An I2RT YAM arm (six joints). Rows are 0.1 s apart.
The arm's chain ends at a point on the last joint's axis. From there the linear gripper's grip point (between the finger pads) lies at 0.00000 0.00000 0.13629 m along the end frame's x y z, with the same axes.
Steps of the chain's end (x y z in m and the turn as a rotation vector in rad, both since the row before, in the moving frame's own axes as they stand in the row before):
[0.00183 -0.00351 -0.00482 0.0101 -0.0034 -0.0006]
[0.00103 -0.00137 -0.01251 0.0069 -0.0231 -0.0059]
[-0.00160 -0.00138 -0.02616 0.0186 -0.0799 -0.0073]
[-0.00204 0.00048 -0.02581 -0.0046 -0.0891 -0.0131]
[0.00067 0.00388 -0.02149 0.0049 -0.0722 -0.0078]
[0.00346 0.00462 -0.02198 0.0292 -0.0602 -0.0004]
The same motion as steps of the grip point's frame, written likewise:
[0.00137 -0.00489 -0.00483 0.0101 -0.0034 -0.0006]
[-0.00212 -0.00230 -0.01255 0.0069 -0.0231 -0.0059]
[-0.01249 -0.00387 -0.02662 0.0186 -0.0799 -0.0073]
[-0.01416 0.00119 -0.02635 -0.0046 -0.0891 -0.0131]
[-0.00916 0.00325 -0.02185 0.0049 -0.0722 -0.0078]
[-0.00474 0.00064 -0.02228 0.0292 -0.0602 -0.0004]

